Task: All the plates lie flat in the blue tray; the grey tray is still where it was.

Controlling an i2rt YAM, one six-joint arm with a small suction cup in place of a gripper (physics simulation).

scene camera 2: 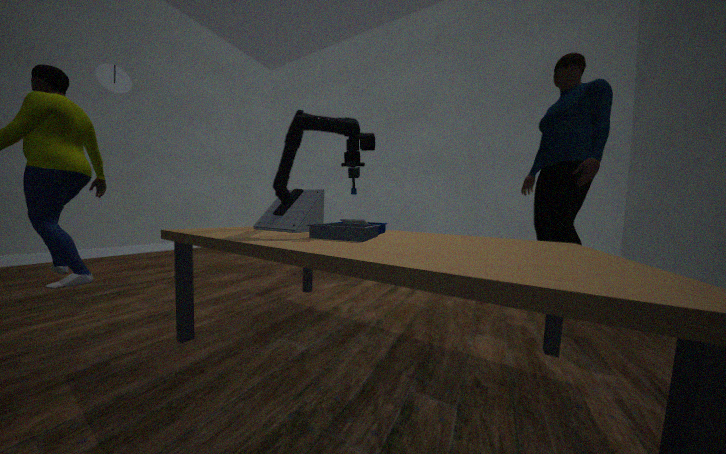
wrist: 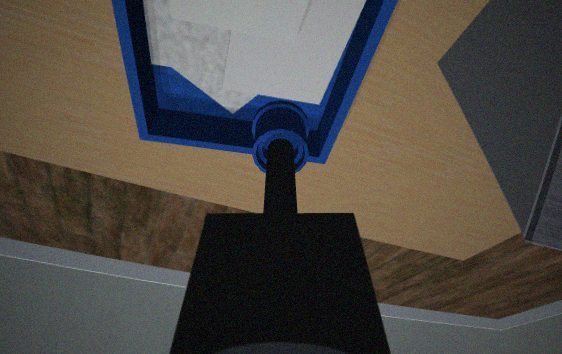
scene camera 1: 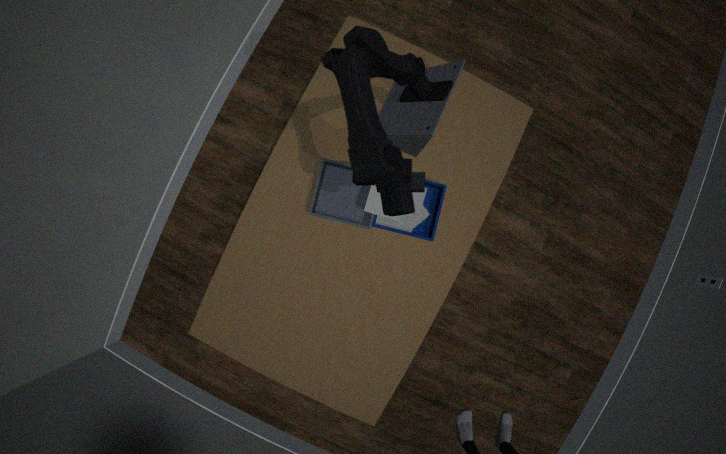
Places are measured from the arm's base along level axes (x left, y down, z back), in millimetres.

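Pixels of known places: end effector, tool point: [scene camera 2: 353,193] [wrist: 280,127]; arm's base, origin of the base link: [scene camera 2: 289,202] [scene camera 1: 424,93].
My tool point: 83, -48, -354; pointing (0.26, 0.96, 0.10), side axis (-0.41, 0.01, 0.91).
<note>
Ahead of a thing's pixels: the offset from my tool point to its top centre, as dx, dy, dz. "spot": to the spot under its first point. Level surfaces: height alone.
The blue tray {+63, +142, -10} [scene camera 1: 440,211] [scene camera 2: 382,229] [wrist: 195,144] stands against the grey tray {-173, +142, -82} [scene camera 1: 340,220] [scene camera 2: 342,232]. Flat white plates [scene camera 1: 401,222] [scene camera 2: 353,221] [wrist: 275,65] overlap in a pile in the blue tray. One plate [scene camera 1: 373,202] at the pile's left reaches over the shared edge onto the grey tray's side. In the wrist view a mottled plate {spot: +97, +178, -56} [wrist: 195,55] lies partly under smoother ones, a corner pointing at the tray's end. My suction cup [scene camera 2: 353,191] [wrist: 280,120] is open, holding nothing, well above the trays. The arm hides the cup and part of the pile in scene camera 1.
A grey slanted mount [scene camera 1: 409,115] [scene camera 2: 310,214] [wrist: 495,100] carries the arm's base beside the trays. The wooden table {dy +192} [scene camera 1: 321,299] [scene camera 2: 481,256] extends beyond them. A person in yellow [scene camera 2: 58,125] and one in blue [scene camera 2: 578,123] stand beyond the table.
</note>
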